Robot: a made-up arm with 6 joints. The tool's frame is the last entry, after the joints.
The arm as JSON. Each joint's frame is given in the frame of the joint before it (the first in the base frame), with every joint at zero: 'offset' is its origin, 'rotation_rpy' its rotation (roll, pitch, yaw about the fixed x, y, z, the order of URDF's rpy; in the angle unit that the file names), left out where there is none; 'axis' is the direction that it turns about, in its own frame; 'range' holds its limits. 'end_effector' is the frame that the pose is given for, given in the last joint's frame.
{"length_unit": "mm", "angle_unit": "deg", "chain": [
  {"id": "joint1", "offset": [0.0, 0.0, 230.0], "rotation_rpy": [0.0, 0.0, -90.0], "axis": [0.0, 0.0, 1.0], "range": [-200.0, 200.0]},
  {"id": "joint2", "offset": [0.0, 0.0, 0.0], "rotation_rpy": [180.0, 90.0, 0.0], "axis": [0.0, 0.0, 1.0], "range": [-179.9, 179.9]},
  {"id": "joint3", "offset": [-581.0, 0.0, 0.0], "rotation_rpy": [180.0, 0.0, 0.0], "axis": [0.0, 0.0, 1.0], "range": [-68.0, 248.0]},
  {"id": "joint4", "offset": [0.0, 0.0, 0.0], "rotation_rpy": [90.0, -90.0, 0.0], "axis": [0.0, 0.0, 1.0], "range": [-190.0, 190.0]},
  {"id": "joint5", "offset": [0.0, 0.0, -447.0], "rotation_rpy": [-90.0, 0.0, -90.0], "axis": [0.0, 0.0, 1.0], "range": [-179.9, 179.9]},
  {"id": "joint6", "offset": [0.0, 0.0, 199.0], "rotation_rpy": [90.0, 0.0, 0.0], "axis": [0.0, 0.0, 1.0], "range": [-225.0, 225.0]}
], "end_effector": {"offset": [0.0, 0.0, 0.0], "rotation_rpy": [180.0, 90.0, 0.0]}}
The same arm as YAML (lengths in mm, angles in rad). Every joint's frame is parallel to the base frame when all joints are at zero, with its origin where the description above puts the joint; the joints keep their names.
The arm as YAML. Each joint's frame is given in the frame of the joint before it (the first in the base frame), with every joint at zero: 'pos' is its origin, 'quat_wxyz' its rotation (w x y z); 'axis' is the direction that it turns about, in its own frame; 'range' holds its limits. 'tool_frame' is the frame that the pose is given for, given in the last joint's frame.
length_unit: mm
angle_unit: rad
joints:
  - joint: joint1
    pos: [0.0, 0.0, 230.0]
    quat_wxyz: [1.0, 0.0, 0.0, 0.0]
    axis: [0.0, 0.0, 1.0]
    range: [-3.4907, 3.4907]
  - joint: joint2
    pos: [0.0, 0.0, 0.0]
    quat_wxyz: [1.0, 0.0, 0.0, 0.0]
    axis: [0.0, 1.0, 0.0]
    range: [-3.1398, 3.1398]
  - joint: joint3
    pos: [0.0, 0.0, 581.0]
    quat_wxyz: [1.0, 0.0, 0.0, 0.0]
    axis: [0.0, -1.0, 0.0]
    range: [-1.1868, 4.3284]
  - joint: joint4
    pos: [0.0, 0.0, 0.0]
    quat_wxyz: [1.0, 0.0, 0.0, 0.0]
    axis: [-1.0, 0.0, 0.0]
    range: [-3.3161, 3.3161]
  - joint: joint5
    pos: [447.0, 0.0, 0.0]
    quat_wxyz: [1.0, 0.0, 0.0, 0.0]
    axis: [0.0, -1.0, 0.0]
    range: [-3.1398, 3.1398]
  - joint: joint6
    pos: [0.0, -199.0, 0.0]
    quat_wxyz: [1.0, 0.0, 0.0, 0.0]
    axis: [-1.0, 0.0, 0.0]
    range: [-3.927, 3.927]
tool_frame:
  pos: [0.0, 0.0, 0.0]
  quat_wxyz: [1.0, 0.0, 0.0, 0.0]

